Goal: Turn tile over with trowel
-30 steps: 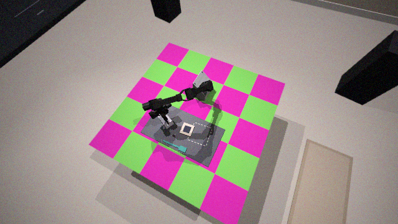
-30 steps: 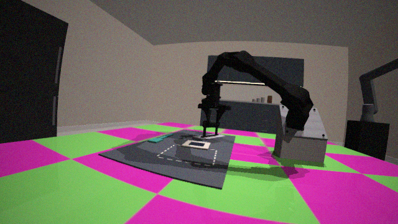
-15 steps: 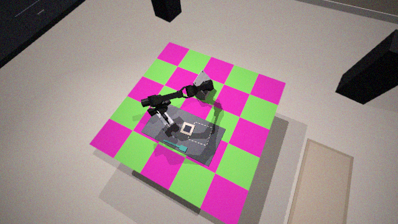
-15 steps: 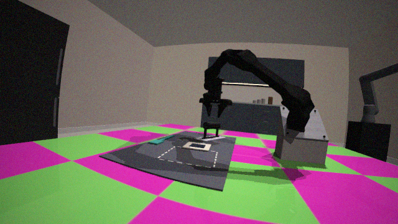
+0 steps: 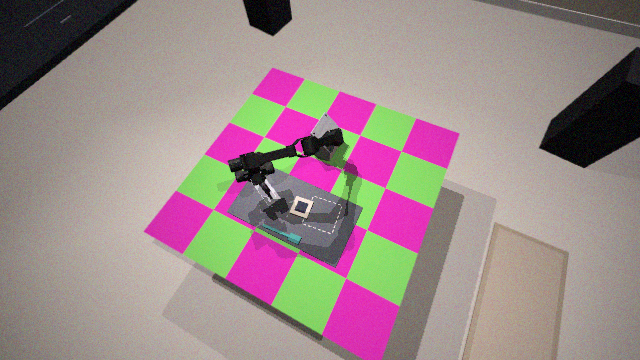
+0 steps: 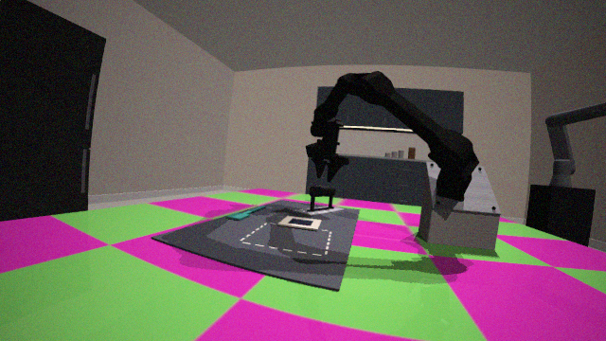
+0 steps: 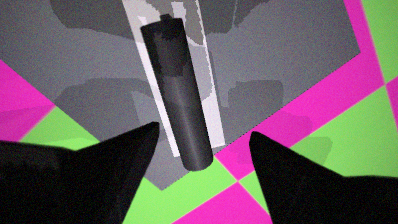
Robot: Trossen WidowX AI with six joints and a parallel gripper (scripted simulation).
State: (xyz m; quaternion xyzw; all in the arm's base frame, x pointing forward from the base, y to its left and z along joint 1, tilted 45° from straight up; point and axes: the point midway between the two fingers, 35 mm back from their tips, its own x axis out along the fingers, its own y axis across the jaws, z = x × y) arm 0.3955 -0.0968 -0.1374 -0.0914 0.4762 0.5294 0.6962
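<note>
Right now the small trowel is 40 mm to the left of my gripper tip and 70 mm below it. Round my gripper tip: tile: 40 mm behind, 250 mm to the left, 110 mm below; then teal flat tool: 130 mm ahead, 270 mm to the left, 110 mm below; then grey mat: 230 mm to the left, 130 mm below.
</note>
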